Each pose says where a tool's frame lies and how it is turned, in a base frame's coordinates. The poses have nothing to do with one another.
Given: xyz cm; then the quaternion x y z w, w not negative.
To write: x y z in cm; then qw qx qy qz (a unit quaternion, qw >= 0). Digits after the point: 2 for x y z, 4 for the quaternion.
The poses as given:
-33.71, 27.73, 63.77, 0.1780, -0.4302, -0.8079, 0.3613
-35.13, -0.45, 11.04, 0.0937, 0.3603, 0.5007, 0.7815
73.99, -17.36, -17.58, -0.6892, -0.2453, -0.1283, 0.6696
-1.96, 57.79, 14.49, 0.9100, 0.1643, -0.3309, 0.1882
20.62, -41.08, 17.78, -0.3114, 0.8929, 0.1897, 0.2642
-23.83, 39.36, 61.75, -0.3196, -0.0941, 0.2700, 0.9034
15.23, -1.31, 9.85, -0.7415, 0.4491, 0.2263, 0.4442
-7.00, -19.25, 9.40, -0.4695, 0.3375, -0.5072, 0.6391
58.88, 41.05, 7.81, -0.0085, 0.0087, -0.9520, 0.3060
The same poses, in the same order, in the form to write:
-33.71, 27.73, 63.77, 0.3613, 0.1780, -0.4302, -0.8079
-35.13, -0.45, 11.04, 0.7815, 0.0937, 0.3603, 0.5007
73.99, -17.36, -17.58, 0.6696, -0.6892, -0.2453, -0.1283
-1.96, 57.79, 14.49, 0.1882, 0.9100, 0.1643, -0.3309
20.62, -41.08, 17.78, 0.2642, -0.3114, 0.8929, 0.1897
-23.83, 39.36, 61.75, 0.9034, -0.3196, -0.0941, 0.2700
15.23, -1.31, 9.85, 0.4442, -0.7415, 0.4491, 0.2263
-7.00, -19.25, 9.40, 0.6391, -0.4695, 0.3375, -0.5072
58.88, 41.05, 7.81, 0.3060, -0.0085, 0.0087, -0.9520

